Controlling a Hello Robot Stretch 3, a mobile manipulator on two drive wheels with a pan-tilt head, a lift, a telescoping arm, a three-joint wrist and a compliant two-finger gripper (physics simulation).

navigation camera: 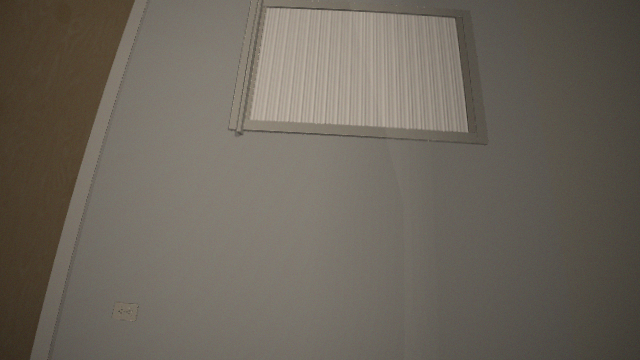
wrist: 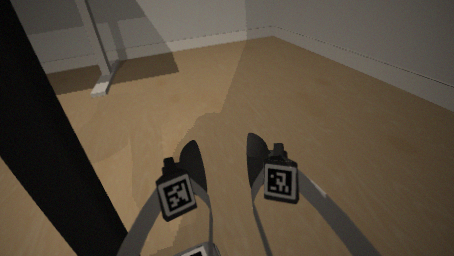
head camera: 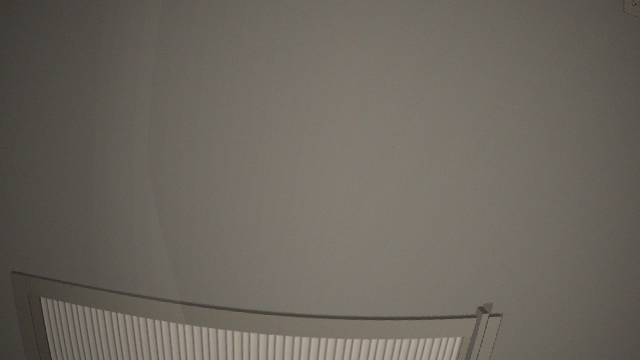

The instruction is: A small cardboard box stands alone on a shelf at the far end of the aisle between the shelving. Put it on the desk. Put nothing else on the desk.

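Places are measured from the robot's base along level axes (x back, y right, z up), in millimetres.
Pixels of known places: gripper, fingertip midpoint: [wrist: 223,155].
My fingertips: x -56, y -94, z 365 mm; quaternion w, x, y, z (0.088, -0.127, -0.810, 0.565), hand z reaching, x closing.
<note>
Behind a point stands the place of what it marks.
My gripper [wrist: 223,155] {x -56, y -94, z 365 mm} shows in the wrist view with its two dark fingertips apart. It is open, and floor shows between the fingers. The small cardboard box and the shelf do not show in these views. A pale upright leg with a foot [wrist: 101,86] stands on the floor at the upper left of the wrist view; whether it belongs to the desk I cannot tell.
A wide black post [wrist: 50,135] crosses the left of the wrist view. A wooden floor [wrist: 340,150] {x -527, y -362, z 1 mm} meets pale walls at a corner. A window-like panel [head camera: 250,322] {x -1058, y -373, z 1401 mm} [navigation camera: 360,70] {x -1120, y -740, z 1437 mm} is on a grey wall, with an outlet [navigation camera: 125,311] {x -940, y 544, z 403 mm} on the same wall.
</note>
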